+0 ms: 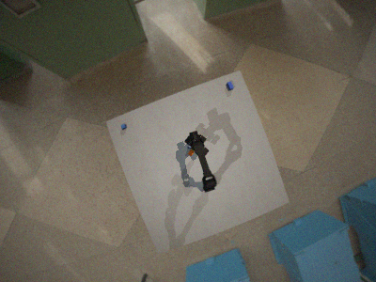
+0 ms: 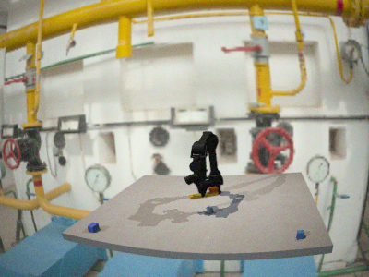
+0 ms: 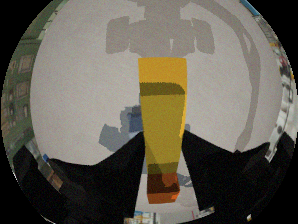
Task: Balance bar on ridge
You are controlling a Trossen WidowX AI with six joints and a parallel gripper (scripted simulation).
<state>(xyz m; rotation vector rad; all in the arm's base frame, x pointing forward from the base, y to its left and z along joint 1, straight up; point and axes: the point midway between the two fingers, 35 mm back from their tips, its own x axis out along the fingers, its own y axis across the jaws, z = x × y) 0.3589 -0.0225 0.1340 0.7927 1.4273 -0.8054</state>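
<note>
Now: the blue-grey ridge 1 cm ahead of my gripper tip, 5 cm to the left of it and 6 cm below it. From my gripper tip the other things lie so: yellow bar 2 cm behind, 3 cm to the left, 1 cm above.
</note>
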